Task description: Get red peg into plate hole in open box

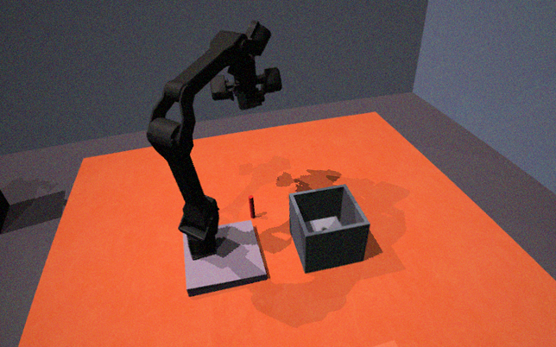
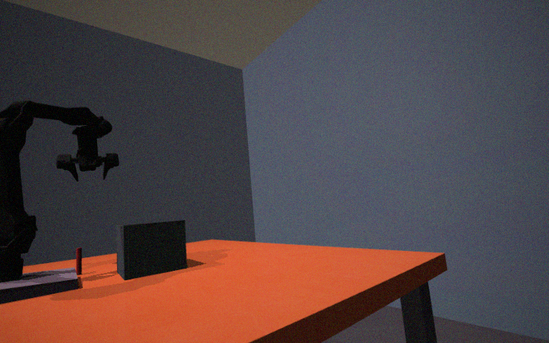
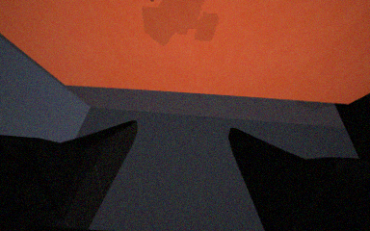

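Now: gripper tip 7 cm past the red peg, 16 cm to the left of it and 28 cm above it. From my gripper tip the other things lie so: plate 8 cm ahead, 35 cm to the right, 27 cm below.
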